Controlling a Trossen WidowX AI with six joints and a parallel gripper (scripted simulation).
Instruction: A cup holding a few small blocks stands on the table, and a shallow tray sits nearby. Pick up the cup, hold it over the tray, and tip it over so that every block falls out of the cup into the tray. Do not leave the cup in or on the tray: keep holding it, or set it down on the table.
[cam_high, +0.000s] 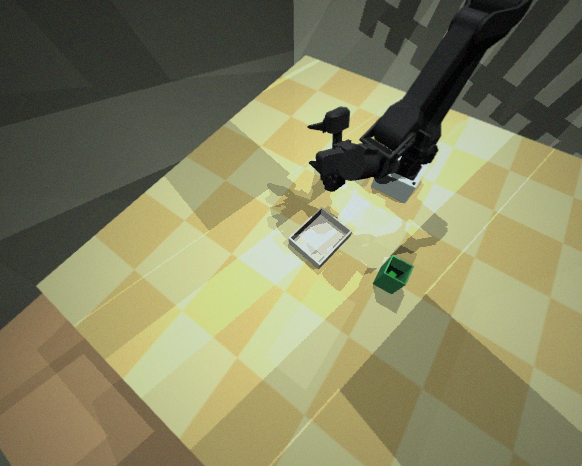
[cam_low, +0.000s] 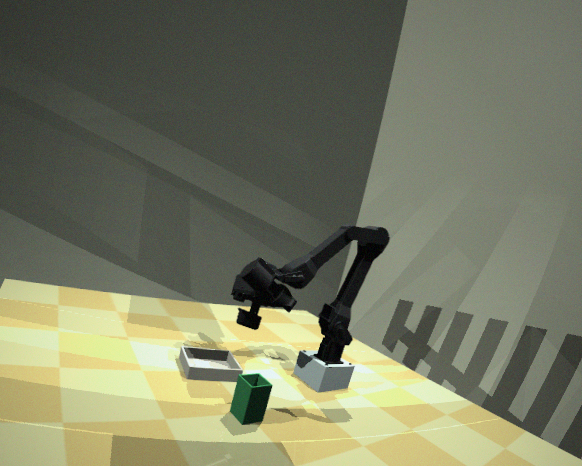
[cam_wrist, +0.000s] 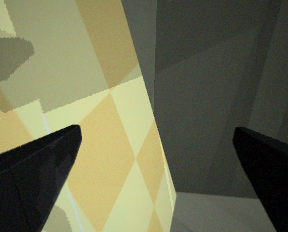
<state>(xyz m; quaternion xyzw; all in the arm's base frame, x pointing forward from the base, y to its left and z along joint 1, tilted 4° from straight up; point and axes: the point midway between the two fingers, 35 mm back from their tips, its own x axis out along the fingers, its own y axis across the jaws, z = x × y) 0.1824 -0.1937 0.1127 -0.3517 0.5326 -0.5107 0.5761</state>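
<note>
Now: gripper tip 340 mm to the right of the bright green block, 130 mm short of it and 130 mm above it. Also, from my gripper tip: purple block 340 mm to the left, 150 mm below, 130 mm ahead; green square cup 340 mm to the left, 150 mm below, 130 mm ahead.
</note>
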